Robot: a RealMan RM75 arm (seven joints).
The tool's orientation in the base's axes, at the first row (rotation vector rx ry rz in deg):
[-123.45, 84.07, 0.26]
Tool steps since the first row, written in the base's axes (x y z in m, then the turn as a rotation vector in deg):
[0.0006, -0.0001, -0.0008, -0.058, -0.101, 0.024]
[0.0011, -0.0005, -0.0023, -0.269, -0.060, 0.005]
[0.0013, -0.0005, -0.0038, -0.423, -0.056, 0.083]
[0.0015, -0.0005, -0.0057, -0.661, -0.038, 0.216]
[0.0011, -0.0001, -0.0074, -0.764, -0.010, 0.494]
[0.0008, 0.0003, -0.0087, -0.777, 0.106, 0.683]
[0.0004, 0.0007, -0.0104, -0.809, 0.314, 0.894]
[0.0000, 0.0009, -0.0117, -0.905, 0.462, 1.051]
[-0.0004, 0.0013, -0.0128, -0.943, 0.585, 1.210]
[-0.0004, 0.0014, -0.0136, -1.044, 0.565, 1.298]
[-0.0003, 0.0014, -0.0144, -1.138, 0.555, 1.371]
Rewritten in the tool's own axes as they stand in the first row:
[0.0006, -0.0002, 0.0008, 0.057, 0.068, -0.080]
[0.0015, 0.0001, 0.0021, -0.060, 0.247, -0.106]
[0.0021, 0.0006, 0.0034, -0.149, 0.347, -0.215]
[0.0027, 0.0012, 0.0051, -0.301, 0.492, -0.390]
[0.0027, 0.0022, 0.0066, -0.448, 0.457, -0.646]
[0.0026, 0.0029, 0.0078, -0.608, 0.358, -0.764]
[0.0026, 0.0038, 0.0094, -0.863, 0.241, -0.866]
[0.0026, 0.0047, 0.0104, -1.075, 0.218, -0.966]
[0.0024, 0.0054, 0.0114, -1.243, 0.151, -1.062]
[0.0026, 0.0057, 0.0122, -1.293, 0.207, -1.174]
[0.0028, 0.0059, 0.0129, -1.344, 0.261, -1.268]

